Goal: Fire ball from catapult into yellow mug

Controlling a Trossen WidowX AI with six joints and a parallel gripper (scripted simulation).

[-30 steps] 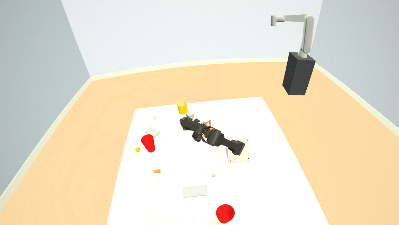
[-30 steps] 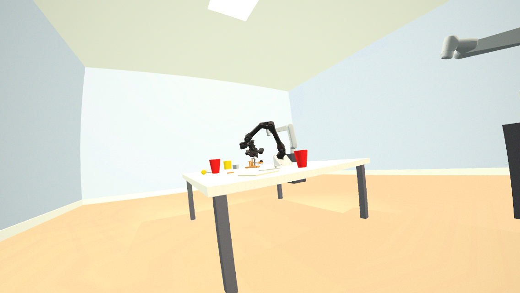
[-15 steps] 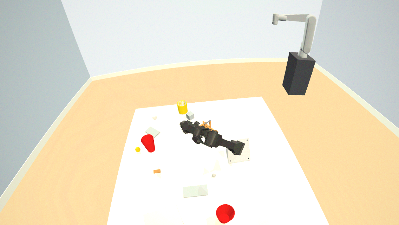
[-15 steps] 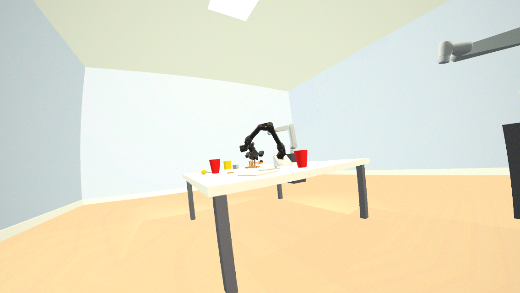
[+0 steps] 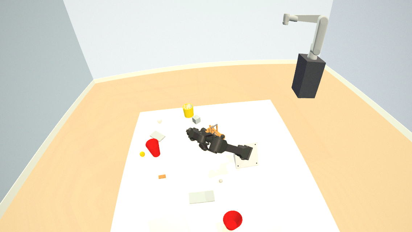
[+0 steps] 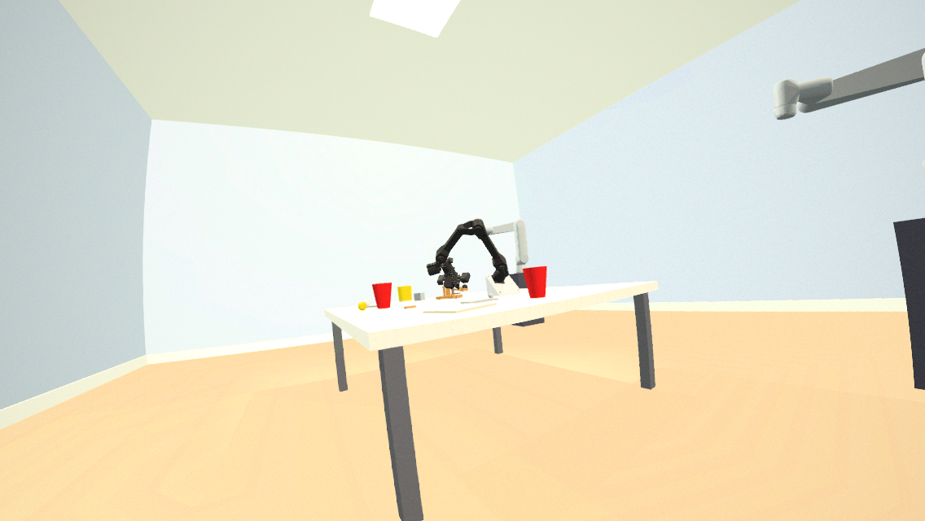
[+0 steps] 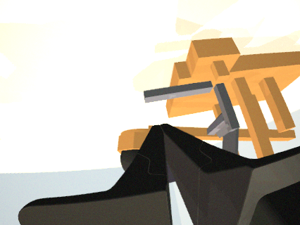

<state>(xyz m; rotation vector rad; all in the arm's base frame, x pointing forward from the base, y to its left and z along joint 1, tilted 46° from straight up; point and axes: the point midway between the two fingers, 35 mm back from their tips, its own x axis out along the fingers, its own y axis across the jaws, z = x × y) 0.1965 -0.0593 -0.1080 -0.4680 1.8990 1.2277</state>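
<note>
Right now the black ball is 5 cm behind my gripper tip, 2 cm to the right of it and 1 cm above it. From my gripper tip the other things lie so: catapult: 1 cm ahead, 6 cm to the right; yellow mug: 24 cm ahead, 34 cm to the right, 3 cm below; grey cube: 17 cm ahead, 25 cm to the right, 3 cm below.
</note>
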